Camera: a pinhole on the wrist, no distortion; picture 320 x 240 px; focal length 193.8 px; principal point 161.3 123.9 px. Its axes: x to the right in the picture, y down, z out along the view. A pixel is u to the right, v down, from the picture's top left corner.
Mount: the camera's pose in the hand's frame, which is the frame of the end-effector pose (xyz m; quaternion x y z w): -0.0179 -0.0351 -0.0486 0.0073 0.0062 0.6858 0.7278
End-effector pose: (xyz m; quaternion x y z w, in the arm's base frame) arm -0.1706 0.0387 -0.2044 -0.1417 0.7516 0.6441 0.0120
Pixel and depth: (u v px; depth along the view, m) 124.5 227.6 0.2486
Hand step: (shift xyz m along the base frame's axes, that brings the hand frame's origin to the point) 0.1265 0.2164 -0.0768
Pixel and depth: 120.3 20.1 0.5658
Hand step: -0.3209 0.4171 -0.3124
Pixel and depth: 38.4 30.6 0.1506
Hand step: -0.0352 0.0699 -0.1577
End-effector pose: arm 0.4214 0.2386 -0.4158 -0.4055 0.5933 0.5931 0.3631
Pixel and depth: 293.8 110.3 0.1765
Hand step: -0.0853 0.1245 0.0257
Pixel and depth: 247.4 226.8 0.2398
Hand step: -0.0265 0.1976 0.1479
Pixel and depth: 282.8 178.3 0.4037
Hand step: -0.1775 0.3550 0.1784
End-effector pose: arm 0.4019 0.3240 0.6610 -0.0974 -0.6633 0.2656 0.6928
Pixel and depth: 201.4 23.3 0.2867
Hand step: -0.2348 0.0306 0.1377
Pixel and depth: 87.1 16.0 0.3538
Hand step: -0.2525 -0.1308 0.2734
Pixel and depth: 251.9 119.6 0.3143
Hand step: -0.2844 0.0369 -0.0237
